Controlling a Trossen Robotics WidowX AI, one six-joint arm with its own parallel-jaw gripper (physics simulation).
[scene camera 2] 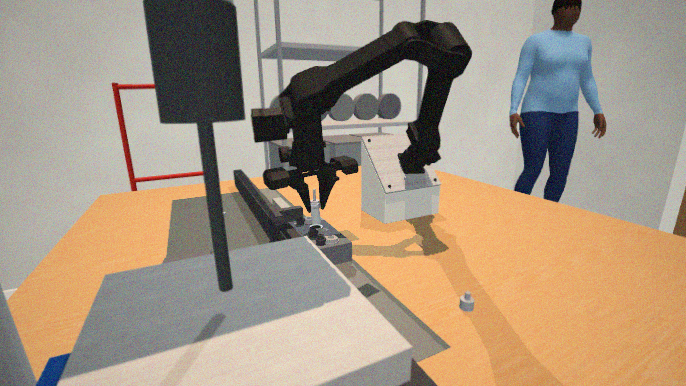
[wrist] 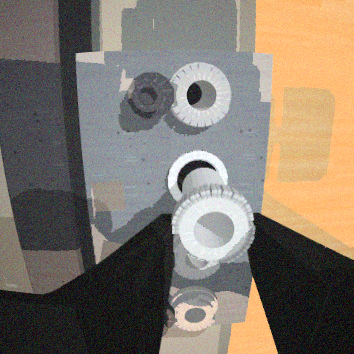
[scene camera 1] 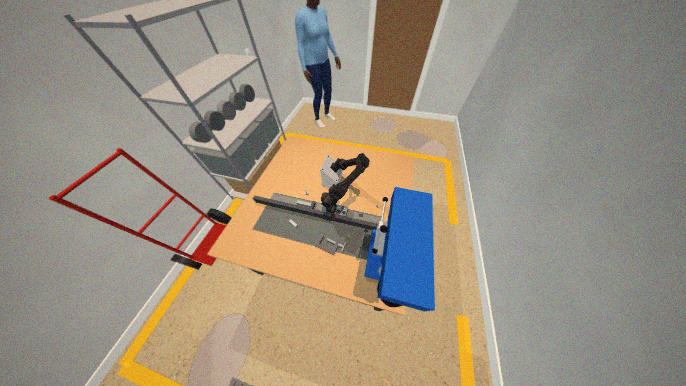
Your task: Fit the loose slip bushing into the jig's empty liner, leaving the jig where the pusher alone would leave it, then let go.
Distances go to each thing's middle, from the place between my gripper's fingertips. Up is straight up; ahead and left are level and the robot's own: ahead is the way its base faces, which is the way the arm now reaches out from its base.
Labels:
My hand is 10 mm above the slip bushing (wrist: pixel 214 221). The rest, counted from my hand: jig (scene camera 2: pixel 341 252) 10 mm ahead, 20 mm to the left, 50 mm below.

